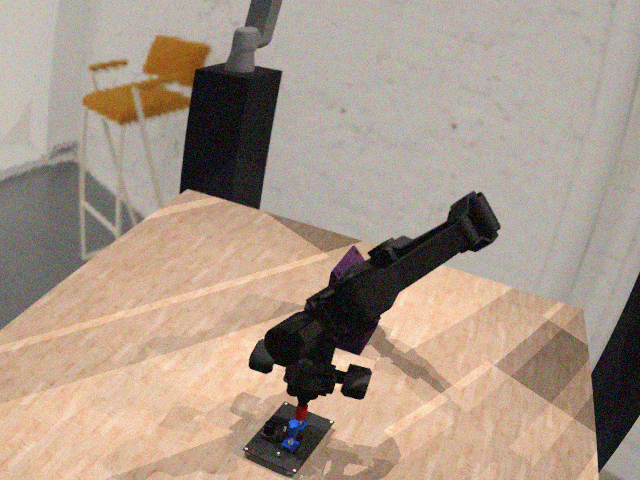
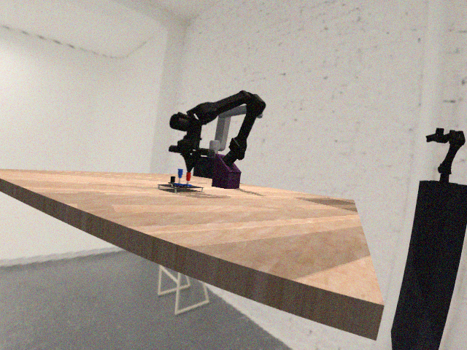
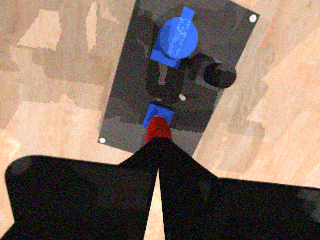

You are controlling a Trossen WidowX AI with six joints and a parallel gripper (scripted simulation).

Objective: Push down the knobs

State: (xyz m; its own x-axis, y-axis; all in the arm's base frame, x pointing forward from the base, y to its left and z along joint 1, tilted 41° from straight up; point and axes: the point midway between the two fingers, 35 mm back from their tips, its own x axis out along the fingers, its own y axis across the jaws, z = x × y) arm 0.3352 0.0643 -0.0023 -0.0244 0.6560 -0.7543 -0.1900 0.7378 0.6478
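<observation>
My gripper tip is now 2 cm above the red knob. From my gripper tip the other things lie so: blue knob 6 cm ahead, 1 cm to the left.
</observation>
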